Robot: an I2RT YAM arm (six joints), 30 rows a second.
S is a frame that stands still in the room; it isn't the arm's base.
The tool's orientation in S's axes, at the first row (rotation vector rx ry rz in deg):
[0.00, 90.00, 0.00]
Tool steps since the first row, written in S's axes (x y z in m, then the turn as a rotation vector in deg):
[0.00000, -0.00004, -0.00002, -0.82, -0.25, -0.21]
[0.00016, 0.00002, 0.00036, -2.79, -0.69, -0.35]
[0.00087, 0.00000, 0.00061, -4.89, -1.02, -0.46]
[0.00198, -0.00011, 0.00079, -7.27, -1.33, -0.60]
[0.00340, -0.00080, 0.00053, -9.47, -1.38, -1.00]
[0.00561, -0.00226, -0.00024, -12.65, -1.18, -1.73]
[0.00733, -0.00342, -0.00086, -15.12, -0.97, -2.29]
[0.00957, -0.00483, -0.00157, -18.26, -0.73, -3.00]
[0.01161, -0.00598, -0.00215, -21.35, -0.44, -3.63]
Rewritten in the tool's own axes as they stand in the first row. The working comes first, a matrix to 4 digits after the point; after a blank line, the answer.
The tool's axes in the first row as the columns of a matrix, in S's axes (used below as rounded here):
[0.0000, 0.0000, 1.0000]
[0.0000, 1.0000, 0.0000]
[-1.0000, 0.0000, 0.0000]

[0.00002, -0.00004, 0.00000, 0.21, -0.25, -0.82]
[-0.00036, 0.00002, 0.00016, 0.35, -0.69, -2.79]
[-0.00061, 0.00000, 0.00087, 0.46, -1.02, -4.89]
[-0.00079, -0.00011, 0.00198, 0.60, -1.33, -7.27]
[-0.00053, -0.00080, 0.00340, 1.00, -1.38, -9.47]
[0.00024, -0.00226, 0.00561, 1.73, -1.18, -12.65]
[0.00086, -0.00342, 0.00733, 2.29, -0.97, -15.12]
[0.00157, -0.00483, 0.00957, 3.00, -0.73, -18.26]
[0.00215, -0.00598, 0.01161, 3.63, -0.44, -21.35]

